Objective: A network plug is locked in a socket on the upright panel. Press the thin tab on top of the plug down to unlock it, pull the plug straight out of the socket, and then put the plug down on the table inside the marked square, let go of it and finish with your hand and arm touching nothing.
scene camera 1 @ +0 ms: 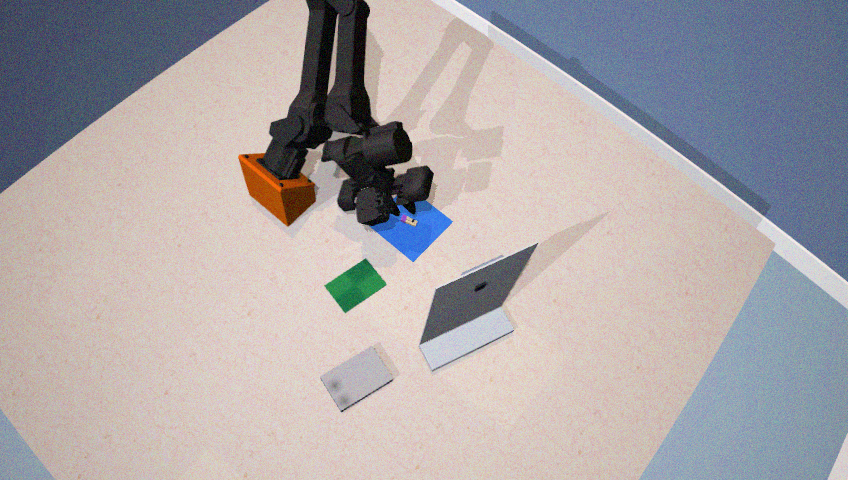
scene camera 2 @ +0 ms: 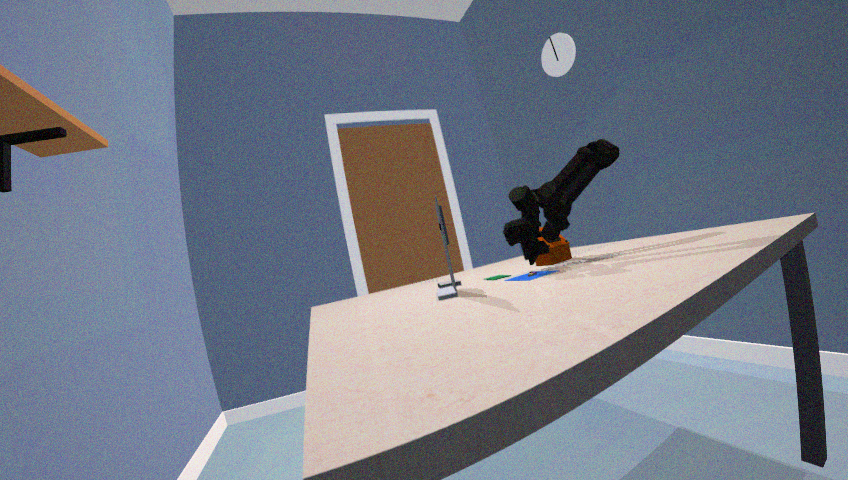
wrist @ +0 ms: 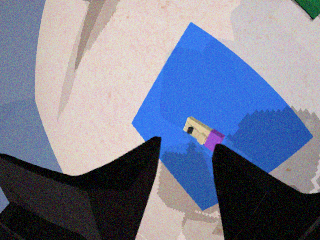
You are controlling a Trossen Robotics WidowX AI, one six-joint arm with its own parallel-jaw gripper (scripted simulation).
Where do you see a grey plate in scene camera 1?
At 348, 383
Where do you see an upright grey panel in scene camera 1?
At 465, 314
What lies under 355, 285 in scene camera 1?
A green square.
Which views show the gripper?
Scene camera 1, scene camera 2 and the wrist view: all of them.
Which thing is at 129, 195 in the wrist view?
The gripper.
